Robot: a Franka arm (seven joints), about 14 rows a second.
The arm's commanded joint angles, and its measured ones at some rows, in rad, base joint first. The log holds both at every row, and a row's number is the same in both.
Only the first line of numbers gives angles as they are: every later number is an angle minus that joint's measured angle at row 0.
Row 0, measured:
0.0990, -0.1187, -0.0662, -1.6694, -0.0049, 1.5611, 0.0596
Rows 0 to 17, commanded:
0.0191, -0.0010, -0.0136, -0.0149, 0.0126, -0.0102, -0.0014
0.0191, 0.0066, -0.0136, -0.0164, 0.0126, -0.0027, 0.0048
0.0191, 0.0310, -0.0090, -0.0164, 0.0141, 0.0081, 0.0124
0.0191, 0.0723, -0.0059, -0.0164, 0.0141, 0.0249, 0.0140
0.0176, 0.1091, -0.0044, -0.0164, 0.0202, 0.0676, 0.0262
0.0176, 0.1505, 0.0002, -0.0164, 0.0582, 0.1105, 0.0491
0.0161, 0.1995, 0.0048, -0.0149, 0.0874, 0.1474, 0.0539
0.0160, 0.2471, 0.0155, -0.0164, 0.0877, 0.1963, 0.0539
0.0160, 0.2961, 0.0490, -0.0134, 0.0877, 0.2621, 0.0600
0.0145, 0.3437, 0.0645, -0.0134, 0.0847, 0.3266, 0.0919
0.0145, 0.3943, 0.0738, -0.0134, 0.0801, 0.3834, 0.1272
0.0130, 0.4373, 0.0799, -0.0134, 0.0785, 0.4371, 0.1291
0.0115, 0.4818, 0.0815, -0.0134, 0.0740, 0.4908, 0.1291
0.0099, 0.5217, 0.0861, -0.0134, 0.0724, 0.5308, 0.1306
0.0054, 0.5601, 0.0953, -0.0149, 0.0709, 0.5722, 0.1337
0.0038, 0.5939, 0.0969, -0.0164, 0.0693, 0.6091, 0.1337
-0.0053, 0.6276, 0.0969, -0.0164, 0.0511, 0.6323, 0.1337
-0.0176, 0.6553, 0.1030, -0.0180, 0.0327, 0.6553, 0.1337
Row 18, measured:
0.0129, 0.6072, 0.0829, -0.0352, 0.0622, 0.6234, 0.1172
